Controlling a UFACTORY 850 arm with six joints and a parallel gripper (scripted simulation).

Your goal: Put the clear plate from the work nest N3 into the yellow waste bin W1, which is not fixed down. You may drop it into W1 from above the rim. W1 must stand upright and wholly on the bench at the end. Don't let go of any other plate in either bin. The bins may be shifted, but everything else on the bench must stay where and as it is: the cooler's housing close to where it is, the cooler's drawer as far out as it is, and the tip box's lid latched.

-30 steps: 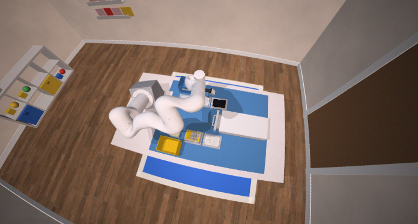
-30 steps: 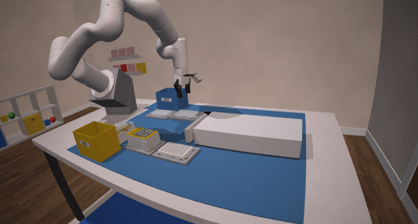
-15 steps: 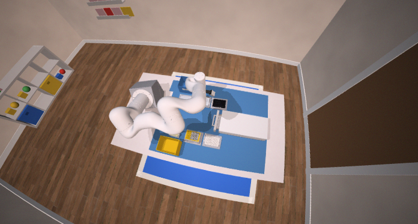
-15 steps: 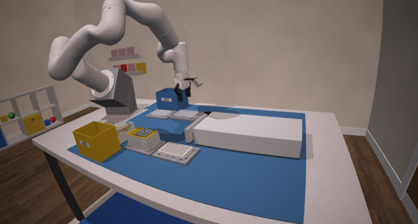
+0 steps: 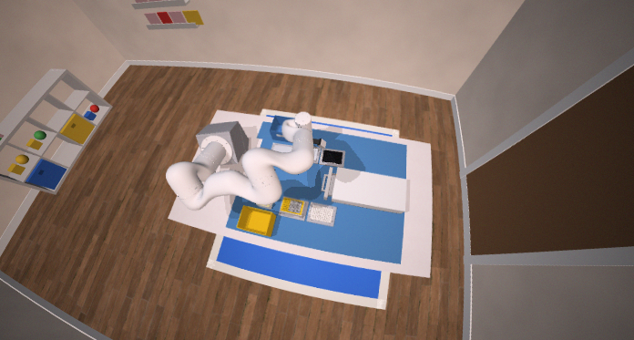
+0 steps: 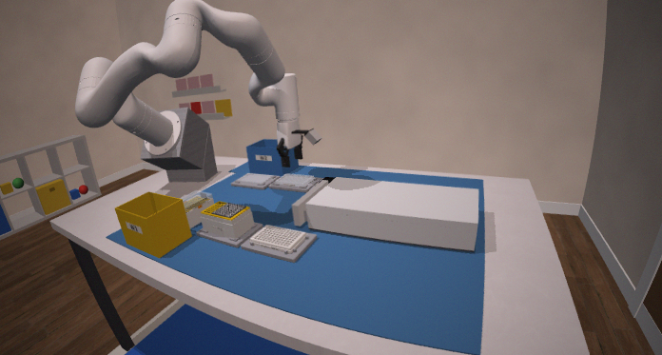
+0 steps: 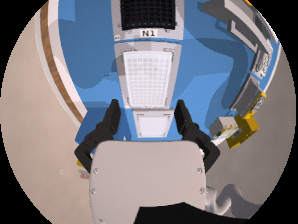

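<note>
Now: the white plate 8 cm below my hand. From my hand the other things lie so: black plate (17 cm ahead, 8 cm below, 1 cm to the right); then yellow-topped tip box (38 cm to the right, 5 cm behind, 4 cm below); then blue bin (17 cm behind, 15 cm to the left, 6 cm below).
</note>
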